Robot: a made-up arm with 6 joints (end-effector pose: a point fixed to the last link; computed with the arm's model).
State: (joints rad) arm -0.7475 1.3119 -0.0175 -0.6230 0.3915 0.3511
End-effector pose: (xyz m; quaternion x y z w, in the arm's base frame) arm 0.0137 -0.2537 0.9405 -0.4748 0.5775 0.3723 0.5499
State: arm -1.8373 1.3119 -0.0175 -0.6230 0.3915 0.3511
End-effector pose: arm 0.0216 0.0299 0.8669 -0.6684 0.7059 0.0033 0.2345
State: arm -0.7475 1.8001 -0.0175 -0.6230 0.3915 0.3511
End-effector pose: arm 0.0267 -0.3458 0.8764 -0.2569 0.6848 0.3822 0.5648
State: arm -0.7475 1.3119 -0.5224 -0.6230 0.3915 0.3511
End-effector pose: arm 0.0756 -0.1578 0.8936 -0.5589 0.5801 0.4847 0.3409
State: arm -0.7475 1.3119 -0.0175 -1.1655 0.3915 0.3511
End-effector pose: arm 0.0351 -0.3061 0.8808 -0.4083 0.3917 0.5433 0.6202
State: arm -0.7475 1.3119 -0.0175 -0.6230 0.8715 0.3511
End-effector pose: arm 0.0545 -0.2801 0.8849 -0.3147 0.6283 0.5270 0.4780
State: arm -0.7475 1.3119 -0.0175 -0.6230 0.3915 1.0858
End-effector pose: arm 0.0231 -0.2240 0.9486 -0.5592 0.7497 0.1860 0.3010
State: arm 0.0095 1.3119 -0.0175 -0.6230 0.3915 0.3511
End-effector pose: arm 0.0206 -0.4177 0.8112 -0.2542 0.3855 0.5706 0.6791
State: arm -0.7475 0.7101 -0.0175 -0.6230 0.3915 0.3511
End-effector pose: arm -0.0658 -0.1476 0.9806 -0.7034 0.3991 0.3300 0.4870
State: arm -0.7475 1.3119 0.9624 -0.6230 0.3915 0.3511
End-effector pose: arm -0.1982 -0.3474 0.9202 -0.2321 0.4703 0.0946 0.8462
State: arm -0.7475 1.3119 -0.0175 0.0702 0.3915 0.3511
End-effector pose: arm 0.0145 -0.1537 0.9702 -0.5089 0.7520 0.1161 0.4026
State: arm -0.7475 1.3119 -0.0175 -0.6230 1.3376 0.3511
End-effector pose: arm 0.0686 -0.2904 0.8153 -0.1418 0.6431 0.6484 0.3819
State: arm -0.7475 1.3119 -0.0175 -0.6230 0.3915 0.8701
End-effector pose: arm 0.0199 -0.2331 0.9487 -0.5418 0.7088 0.2445 0.3799
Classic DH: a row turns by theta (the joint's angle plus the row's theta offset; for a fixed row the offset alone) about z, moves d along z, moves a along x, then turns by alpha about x. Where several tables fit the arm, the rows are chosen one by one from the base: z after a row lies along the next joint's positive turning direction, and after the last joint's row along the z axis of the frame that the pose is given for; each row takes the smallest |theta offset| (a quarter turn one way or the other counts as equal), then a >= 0, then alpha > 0; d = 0 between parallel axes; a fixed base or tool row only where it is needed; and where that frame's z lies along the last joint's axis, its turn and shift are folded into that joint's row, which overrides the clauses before.
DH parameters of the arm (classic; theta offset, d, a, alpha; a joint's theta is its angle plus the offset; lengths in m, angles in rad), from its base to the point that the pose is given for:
base (fixed): 1.5602 0.6679 -0.1726 1.5039
joint 1: 1.3919 -0.107 0.0212 1.2372
joint 2: 0.0681 -0.0648 0.0146 -1.2156
joint 3: -1.4757 -0.0359 0.0421 1.6114
joint 4: -1.2946 -0.1178 0.0294 -1.9165
joint 5: -0.0241 -0.0683 0.0796 1.7788
joint 6: -0.2854 -0.0991 0.0333 -1.5061
tool (fixed): -3.1217 -0.0302 0 0

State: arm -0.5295 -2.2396 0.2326 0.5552 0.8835 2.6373
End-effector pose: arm -0.3121 -0.3227 0.5813 -0.1223 0.1838 -0.7105 0.6681
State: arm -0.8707 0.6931 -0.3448 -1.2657 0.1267 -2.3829
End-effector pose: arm -0.0003 -0.0660 0.8471 0.3513 -0.3741 0.7914 0.3321
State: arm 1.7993 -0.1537 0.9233 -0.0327 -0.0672 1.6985
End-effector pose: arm -0.3113 -0.3142 0.4299 0.3870 0.5797 0.3990 0.5959
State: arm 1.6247 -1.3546 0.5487 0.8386 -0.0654 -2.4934
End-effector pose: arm -0.3791 -0.1735 0.5757 -0.4160 -0.7177 -0.4360 0.3490
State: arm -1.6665 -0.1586 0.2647 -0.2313 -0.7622 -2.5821
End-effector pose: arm -0.2989 0.0196 0.7040 0.2558 0.1542 -0.8748 0.3813
